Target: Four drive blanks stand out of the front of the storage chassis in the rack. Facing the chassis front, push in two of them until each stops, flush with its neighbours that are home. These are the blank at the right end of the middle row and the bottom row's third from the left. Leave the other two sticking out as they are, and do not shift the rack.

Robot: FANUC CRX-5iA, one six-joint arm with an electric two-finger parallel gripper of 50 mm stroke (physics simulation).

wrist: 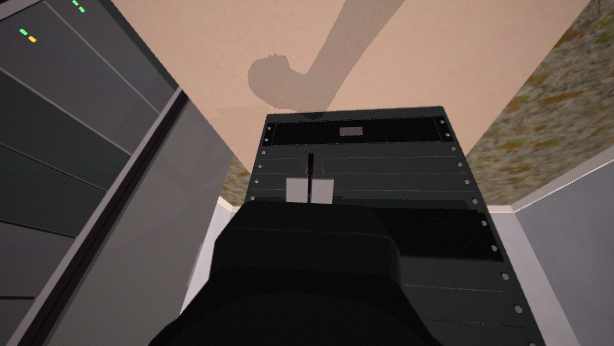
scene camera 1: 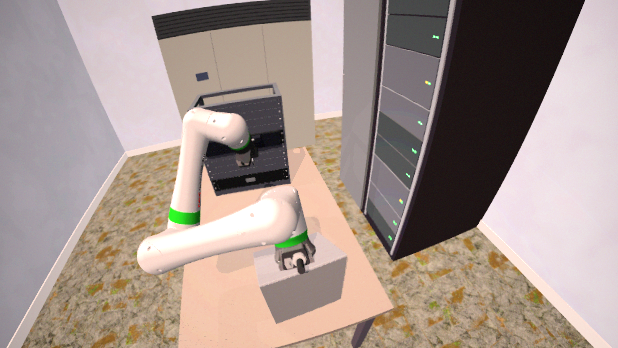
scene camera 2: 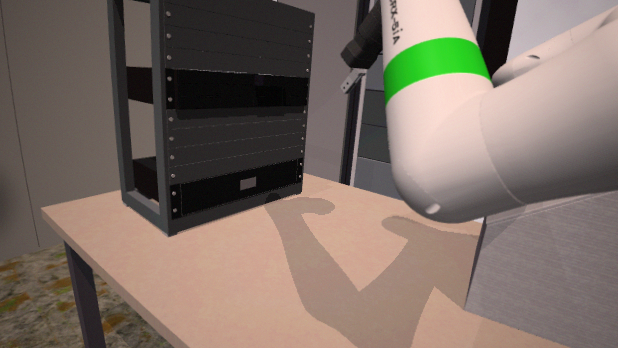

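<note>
The rack stands upright at the table's far end. The storage chassis is the black unit in its middle. Its front is too dark to tell the single drive blanks, or which stand out. A slightly different dark patch shows on its right part in the second scene view. My gripper is shut and empty. It is out in front of the rack, apart from it, with its fingers side by side. In the wrist view its body hides much of the chassis front.
A black unit with a grey label sits at the rack's bottom, with plain panels between it and the chassis. A tall server cabinet stands right of the table. The arm stands on a grey block.
</note>
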